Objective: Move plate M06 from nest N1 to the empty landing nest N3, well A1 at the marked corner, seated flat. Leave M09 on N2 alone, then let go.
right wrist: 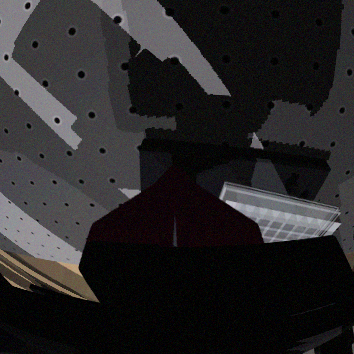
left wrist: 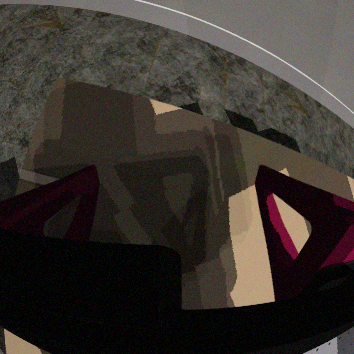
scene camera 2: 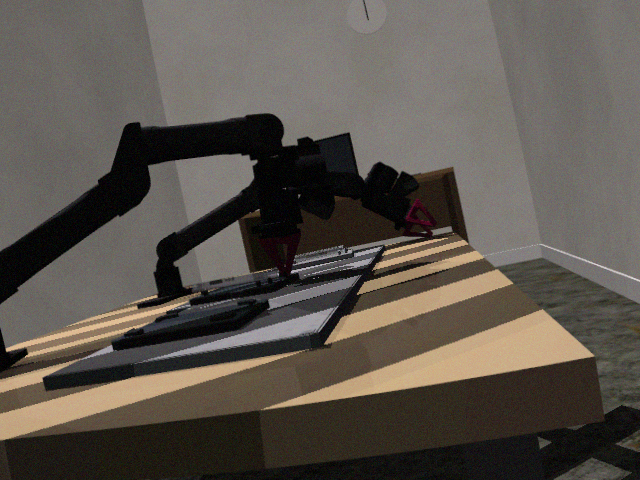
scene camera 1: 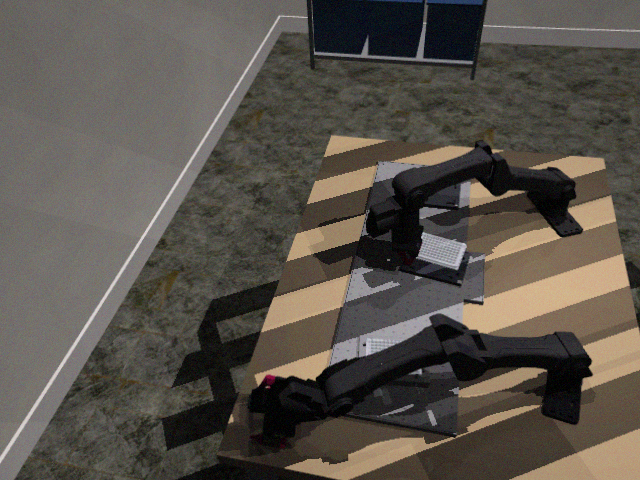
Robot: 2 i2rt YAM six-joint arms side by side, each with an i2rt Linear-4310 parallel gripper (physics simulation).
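Note:
A pale gridded plate point(scene camera 1: 442, 250) point(right wrist: 280, 220) sits on the dark middle nest point(scene camera 1: 434, 273) point(scene camera 2: 240, 292). A second pale plate point(scene camera 1: 381, 345) point(scene camera 2: 323, 254) lies lower in scene camera 1, partly hidden by the left arm. The upper dark nest point(scene camera 1: 447, 199) point(scene camera 2: 191, 324) carries no plate that I can see. No labels or well marks are readable. My right gripper point(scene camera 1: 407, 257) point(scene camera 2: 285, 273) point(right wrist: 174, 175) is shut and empty, pointing down beside the middle nest, at its left in scene camera 1. My left gripper point(scene camera 1: 261, 411) point(scene camera 2: 424, 227) point(left wrist: 176, 173) is open and empty near the table's lower-left corner.
The perforated board point(scene camera 1: 403, 297) point(scene camera 2: 305, 326) lies under the nests on the striped-lit table point(scene camera 1: 305, 304) point(scene camera 2: 444, 361). A flat grey pad point(scene camera 1: 476, 281) adjoins it at the right. The left arm point(scene camera 1: 387, 364) crosses over the lower plate. Shadows cover much of the board.

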